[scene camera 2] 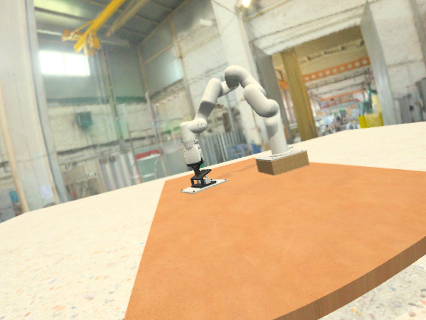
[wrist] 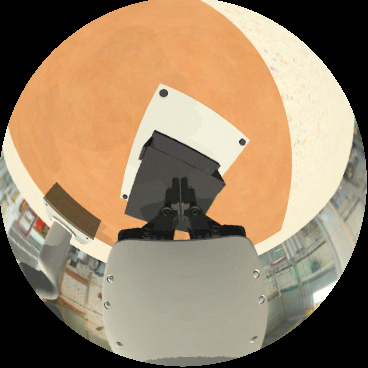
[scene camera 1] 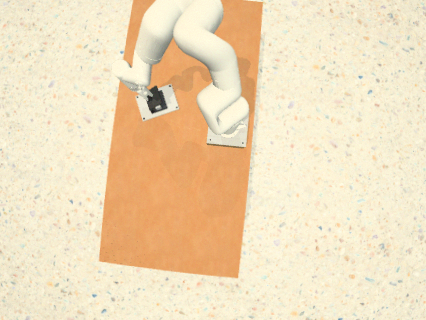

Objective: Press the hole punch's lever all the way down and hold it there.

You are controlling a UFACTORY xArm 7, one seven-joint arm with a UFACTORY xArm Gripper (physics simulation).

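Frame: origin at the arm's base, x right, y down, z ahead, level; centimetres.
Seen in the pictures: gripper, fingertip midpoint: (scene camera 2: 198, 175) (wrist: 179, 187) (scene camera 1: 149, 99); arm's base at its link origin: (scene camera 2: 280, 154) (wrist: 63, 226).
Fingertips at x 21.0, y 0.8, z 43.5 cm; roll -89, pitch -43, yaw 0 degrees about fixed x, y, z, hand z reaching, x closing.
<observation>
Offsets run from my fingertips to a thing's middle. "pt": to the spot under its first point. Level surfaces: height alone.
The black hole punch @[pt dx -3.6, dy -1.1, dz -5.3 cm] (scene camera 1: 158, 103) (scene camera 2: 204, 183) stands on a white plate @[dx +0.6, dy +6.9, dz -2.0 cm] (scene camera 1: 172, 102) (scene camera 2: 218, 182) (wrist: 185, 115) with dark dots at its corners. Its lever @[dx +0.6, dy +0.2, dz -2.0 cm] (wrist: 160, 182) is a flat dark panel, which looks tilted and raised above the punch body in scene camera 2. My gripper (scene camera 1: 150, 95) (scene camera 2: 197, 171) (wrist: 179, 187) is shut, with nothing between its fingers. It points down, and its fingertips are over the lever's top, right of the panel's middle in the wrist view. They look at or very near the surface; whether they touch it is hard to tell.
The arm's base block (scene camera 1: 226, 142) (scene camera 2: 284, 164) (wrist: 72, 210) stands on the orange table top @[dy +7.5 cm] (scene camera 1: 175, 225) (scene camera 2: 250, 240) (wrist: 100, 75), to one side of the punch. The table's long edge runs near the punch on the other side. The arm arches above between base and punch.
</observation>
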